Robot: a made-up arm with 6 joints. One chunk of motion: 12 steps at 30 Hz.
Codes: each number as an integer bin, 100 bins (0 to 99) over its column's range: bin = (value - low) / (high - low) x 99, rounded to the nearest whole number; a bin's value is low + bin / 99 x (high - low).
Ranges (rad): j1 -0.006..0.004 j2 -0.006..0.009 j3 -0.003..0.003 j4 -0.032..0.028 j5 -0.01..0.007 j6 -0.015..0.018
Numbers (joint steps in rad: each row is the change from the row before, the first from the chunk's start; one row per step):
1: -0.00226 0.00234 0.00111 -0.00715 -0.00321 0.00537
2: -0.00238 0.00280 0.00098 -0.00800 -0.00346 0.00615
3: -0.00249 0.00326 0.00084 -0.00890 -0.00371 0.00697
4: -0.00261 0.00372 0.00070 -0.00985 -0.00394 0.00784
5: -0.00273 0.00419 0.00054 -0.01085 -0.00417 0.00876
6: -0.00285 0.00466 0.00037 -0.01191 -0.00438 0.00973
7: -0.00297 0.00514 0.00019 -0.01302 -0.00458 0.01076
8: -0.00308 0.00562 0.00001 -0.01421 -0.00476 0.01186
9: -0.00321 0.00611 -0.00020 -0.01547 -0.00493 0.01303
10: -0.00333 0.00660 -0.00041 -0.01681 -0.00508 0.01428
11: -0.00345 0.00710 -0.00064 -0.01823 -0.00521 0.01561
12: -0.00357 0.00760 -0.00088 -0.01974 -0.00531 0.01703
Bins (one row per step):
1: 37 55 68 41 40 61
2: 36 58 66 40 38 63
3: 35 61 63 38 37 66
4: 34 64 61 37 35 69
5: 32 67 58 35 34 71
6: 31 70 56 33 33 74
7: 30 74 53 31 32 77
8: 29 77 50 29 31 81
9: 28 80 46 27 30 84
10: 26 83 43 25 29 88
11: 25 86 39 23 28 92
12: 24 90 35 20 27 96

